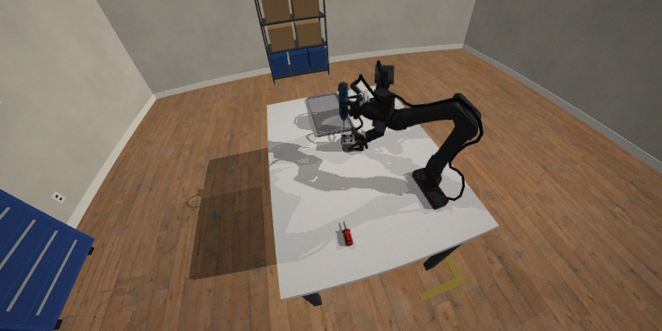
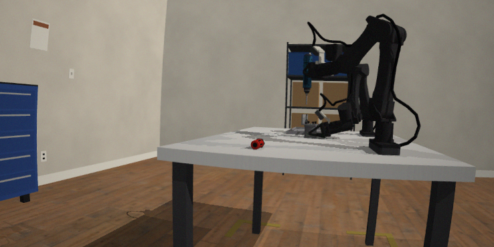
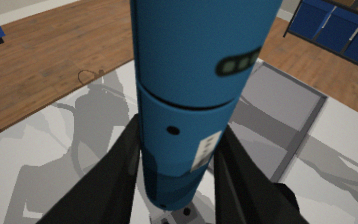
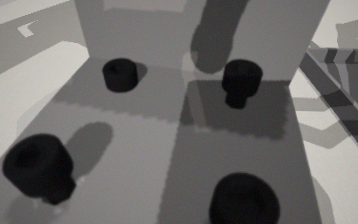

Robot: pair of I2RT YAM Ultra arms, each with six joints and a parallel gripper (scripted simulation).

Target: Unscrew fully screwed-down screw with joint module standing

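Now: right hand 1 cm below the joint module. Round my right hand: bit 15 cm above, 2 cm to the left, 2 cm ahead; then flat grey tray 34 cm to the right, 4 cm ahead, 2 cm below; then grey bracket 5 cm above.
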